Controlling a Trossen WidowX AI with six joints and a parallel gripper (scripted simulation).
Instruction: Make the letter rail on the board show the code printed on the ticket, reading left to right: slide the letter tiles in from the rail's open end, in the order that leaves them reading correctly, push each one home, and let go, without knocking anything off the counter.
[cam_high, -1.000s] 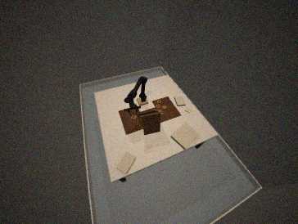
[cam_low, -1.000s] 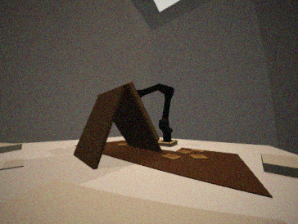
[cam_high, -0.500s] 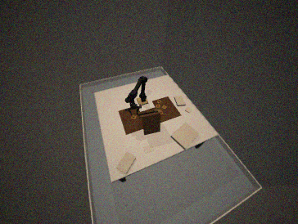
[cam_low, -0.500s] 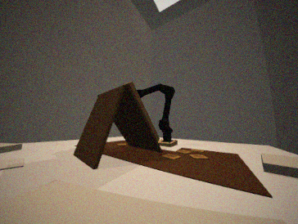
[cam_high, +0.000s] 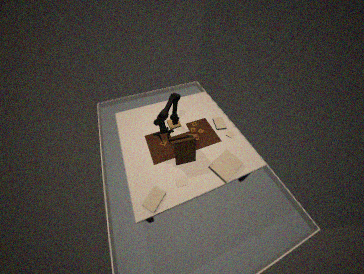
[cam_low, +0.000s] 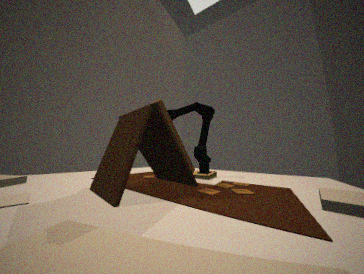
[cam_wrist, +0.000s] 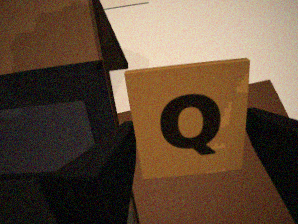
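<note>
Right now the white ticket is 6 cm behind my gripper tip, 12 cm to the left of it and 8 cm below it. The rest, counted from my gripper tip: pale slip 36 cm ahead, 4 cm to the left, 17 cm below; then brown mat 14 cm behind, 21 cm to the left, 17 cm below.
</note>
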